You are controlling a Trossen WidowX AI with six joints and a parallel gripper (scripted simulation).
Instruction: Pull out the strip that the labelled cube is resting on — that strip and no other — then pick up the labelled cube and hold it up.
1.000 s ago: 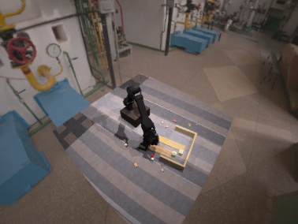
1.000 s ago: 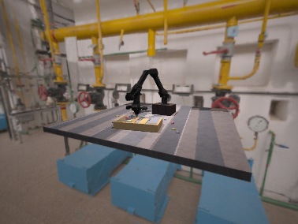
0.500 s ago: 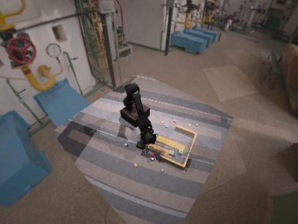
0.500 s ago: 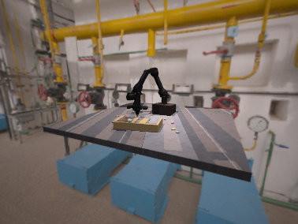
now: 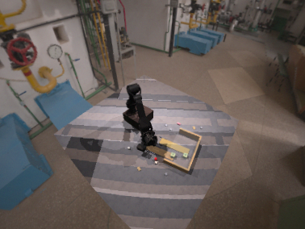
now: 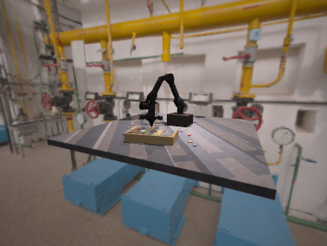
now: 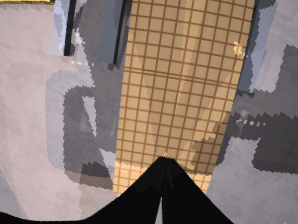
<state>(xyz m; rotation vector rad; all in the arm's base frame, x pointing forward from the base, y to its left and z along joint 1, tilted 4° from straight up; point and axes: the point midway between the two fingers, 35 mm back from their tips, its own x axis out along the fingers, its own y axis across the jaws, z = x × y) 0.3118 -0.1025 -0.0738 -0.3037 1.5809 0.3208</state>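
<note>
The small red object is 130 mm ahead of my gripper tip, 20 mm to the right of it and 10 mm above it.
</note>
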